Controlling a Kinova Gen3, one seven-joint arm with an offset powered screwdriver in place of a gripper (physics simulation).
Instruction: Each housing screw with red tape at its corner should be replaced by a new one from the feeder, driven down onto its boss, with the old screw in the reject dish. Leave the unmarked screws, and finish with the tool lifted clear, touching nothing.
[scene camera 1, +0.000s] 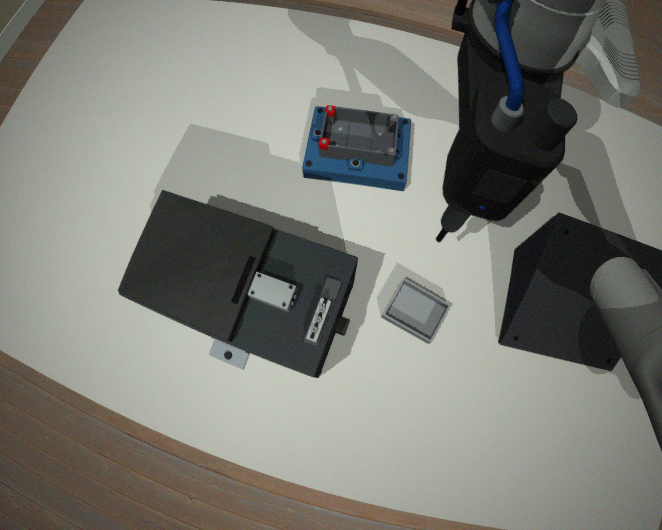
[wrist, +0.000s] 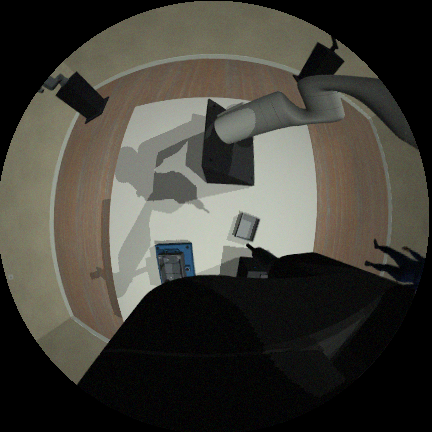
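Pixels of known places: hand, its tool point: (scene camera 1: 438, 239) (wrist: 247, 244); arm's base, origin of its link: (scene camera 1: 616, 283) (wrist: 225, 129).
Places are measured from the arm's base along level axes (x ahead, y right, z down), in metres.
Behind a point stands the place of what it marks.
Note:
My screwdriver tip (scene camera 1: 440, 238) {y -0.018, x 0.316, z -0.105 m} (wrist: 248, 246) {y -0.011, x 0.314, z -0.111 m} is dark and hangs in the air, apart from the housing and the dish; I cannot tell whether a screw sits in it. The grey housing (scene camera 1: 358, 152) {y 0.163, x 0.423, z 0.058 m} (wrist: 172, 267) {y 0.209, x 0.423, z 0.087 m} sits in the blue fixture (scene camera 1: 353, 177) {y 0.138, x 0.426, z 0.099 m} (wrist: 189, 255) {y 0.143, x 0.380, z 0.090 m}. Red tape marks its upper-left corner (scene camera 1: 330, 109) {y 0.233, x 0.478, z 0.046 m} and lower-left corner (scene camera 1: 324, 143) {y 0.167, x 0.477, z 0.049 m} in the scene view, each with a small pale spot. Unmarked screws (scene camera 1: 393, 118) {y 0.234, x 0.374, z 0.049 m} (scene camera 1: 392, 150) {y 0.171, x 0.371, z 0.048 m} are at the right corners. The reject dish (scene camera 1: 387, 315) {y -0.071, x 0.343, z 0.123 m} (wrist: 238, 225) {y -0.028, x 0.291, z 0.106 m} shows no screw. The dark feeder (scene camera 1: 292, 345) {y -0.148, x 0.462, z -0.022 m} has a pale screw strip (scene camera 1: 318, 320) {y -0.115, x 0.436, z -0.042 m}.
A pale box (scene camera 1: 272, 290) {y -0.090, x 0.494, z -0.046 m} stands on the feeder, and a light tab (scene camera 1: 228, 354) {y -0.171, x 0.574, z 0.121 m} juts from its lower edge. The robot's black base (scene camera 1: 541, 309) {y -0.043, x 0.109, z 0.056 m} (wrist: 225, 167) {y 0.010, x 0.124, z 0.004 m} stands right of the dish in the scene view. The arm (wrist: 280, 112) {y -0.104, x 0.049, z -0.149 m} rises from it.

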